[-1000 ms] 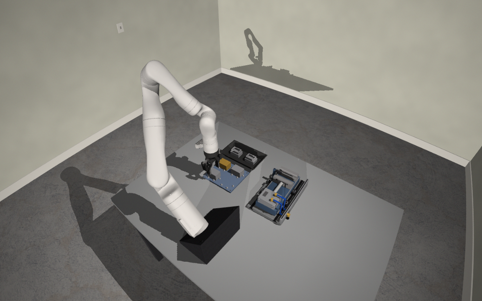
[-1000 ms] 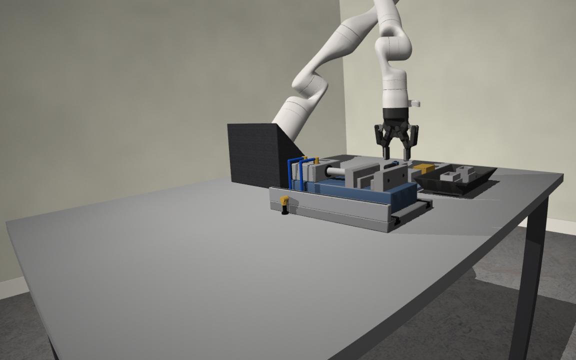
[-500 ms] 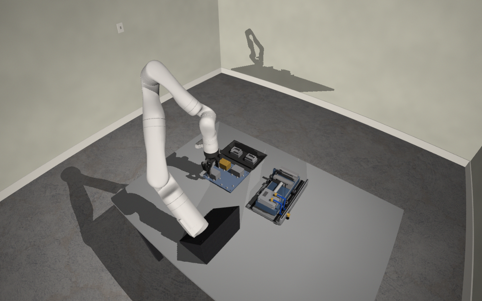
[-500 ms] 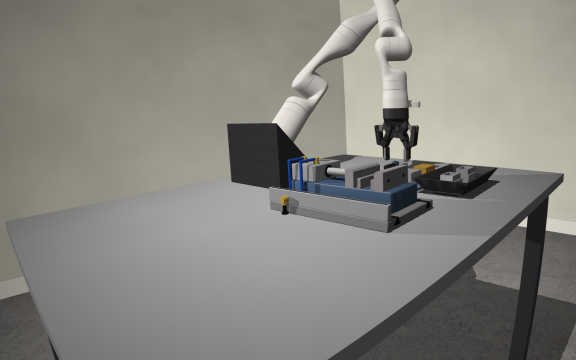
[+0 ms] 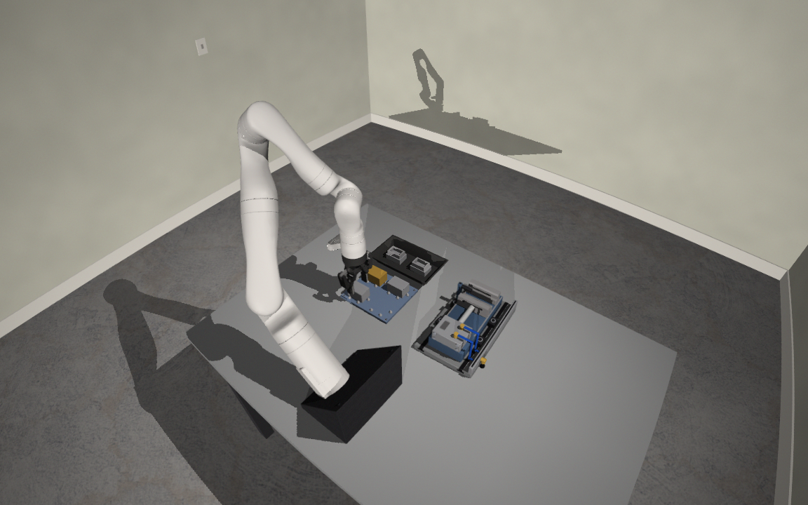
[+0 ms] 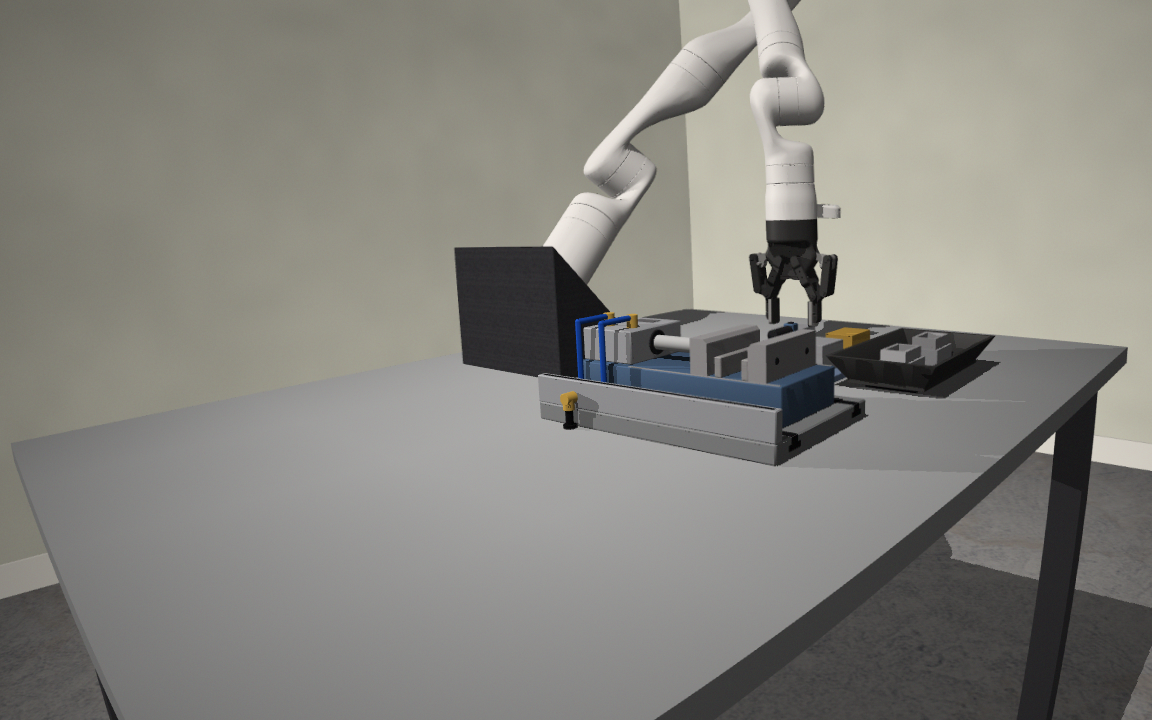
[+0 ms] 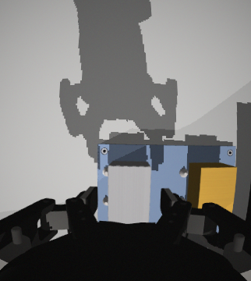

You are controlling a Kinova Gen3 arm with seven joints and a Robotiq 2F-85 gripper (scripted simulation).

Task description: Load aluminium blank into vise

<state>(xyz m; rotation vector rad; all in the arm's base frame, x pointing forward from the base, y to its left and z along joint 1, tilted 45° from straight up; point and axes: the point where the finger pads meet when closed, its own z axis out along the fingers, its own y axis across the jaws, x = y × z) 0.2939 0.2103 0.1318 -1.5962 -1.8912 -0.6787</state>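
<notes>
Now: the aluminium blank 3 cm below my hand. The rest, counted from my hand: brass blank (9 cm ahead, 1 cm to the left, 3 cm below).
</notes>
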